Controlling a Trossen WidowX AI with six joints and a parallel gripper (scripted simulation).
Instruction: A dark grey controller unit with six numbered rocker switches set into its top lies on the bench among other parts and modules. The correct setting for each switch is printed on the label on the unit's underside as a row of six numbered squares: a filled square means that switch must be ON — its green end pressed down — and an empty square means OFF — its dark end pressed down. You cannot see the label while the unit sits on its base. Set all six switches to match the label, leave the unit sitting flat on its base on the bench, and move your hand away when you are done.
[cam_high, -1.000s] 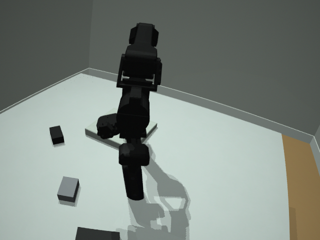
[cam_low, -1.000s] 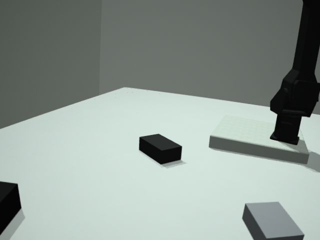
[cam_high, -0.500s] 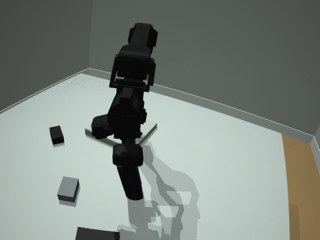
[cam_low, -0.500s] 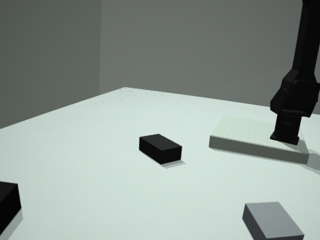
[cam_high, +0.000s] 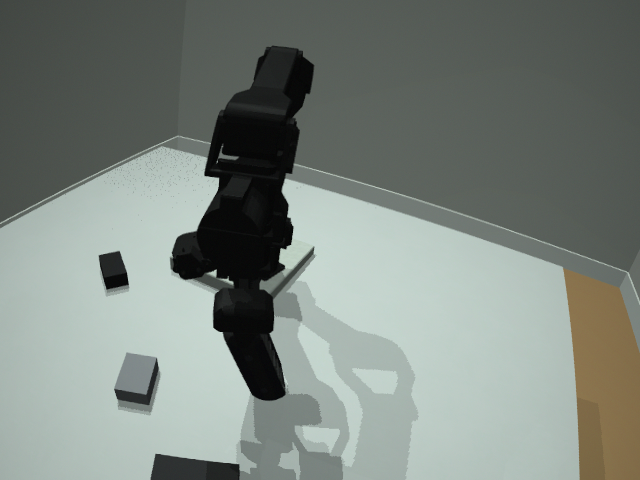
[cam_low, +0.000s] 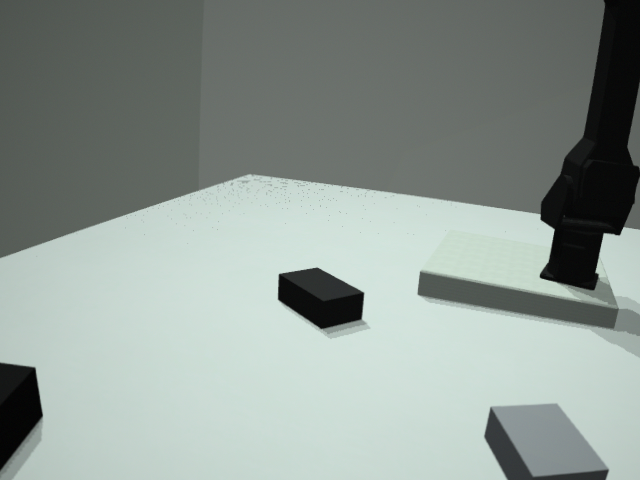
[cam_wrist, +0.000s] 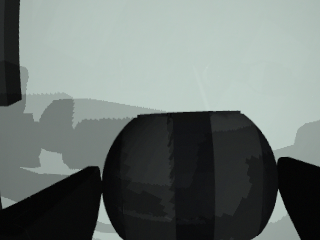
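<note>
My gripper tip is 10 cm short of the grey block, 12 cm to the left of it and 12 cm above it.
</note>
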